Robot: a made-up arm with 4 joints. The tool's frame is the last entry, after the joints.
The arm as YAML. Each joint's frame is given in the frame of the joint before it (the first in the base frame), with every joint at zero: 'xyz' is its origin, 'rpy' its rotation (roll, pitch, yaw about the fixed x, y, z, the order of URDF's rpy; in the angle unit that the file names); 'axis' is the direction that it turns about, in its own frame. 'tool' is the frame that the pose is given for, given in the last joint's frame.
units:
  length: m
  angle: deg
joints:
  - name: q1
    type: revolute
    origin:
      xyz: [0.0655, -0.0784, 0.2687]
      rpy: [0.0, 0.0, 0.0]
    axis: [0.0, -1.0, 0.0]
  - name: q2
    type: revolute
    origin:
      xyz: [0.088, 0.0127, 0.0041]
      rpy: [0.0, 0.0, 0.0]
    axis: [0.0, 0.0, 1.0]
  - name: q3
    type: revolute
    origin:
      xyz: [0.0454, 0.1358, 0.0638]
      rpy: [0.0, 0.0, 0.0]
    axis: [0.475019, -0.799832, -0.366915]
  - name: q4
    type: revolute
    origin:
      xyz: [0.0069, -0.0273, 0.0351]
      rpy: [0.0, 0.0, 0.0]
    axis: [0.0, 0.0, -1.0]
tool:
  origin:
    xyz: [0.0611, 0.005, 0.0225]
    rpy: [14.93, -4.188, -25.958]
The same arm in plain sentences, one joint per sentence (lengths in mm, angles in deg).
The arm has four revolute joints in a row. What follows holds with every joint at zero, and every direction is one of the base frame's. The first joint is mounted 65.5 mm along +x and 78.4 mm along -y and 268.7 mm along +z from the base frame's origin and turns about -y. The second joint is mounted 88.0 mm along +x and 12.7 mm along +y and 4.1 mm along +z from the first joint and turns about +z. The third joint is mounted 45.4 mm along +x and 135.8 mm along +y and 63.8 mm along +z from the second joint and turns about the direction (0.475019, -0.799832, -0.366915). The fourth joint is mounted 6.9 mm along +x and 27.3 mm along -y and 35.1 mm along +z from the third joint and turns about -z. The tool frame, which is the frame that the pose is given for, is mounted 61.1 mm along +x and 5.0 mm along +y and 22.5 mm along +z from the fourth joint; its axes are the base frame's turned by roll 14.93, pitch -4.19 and yaw -25.96 deg (as in URDF: about the fixed x, then y, then z).
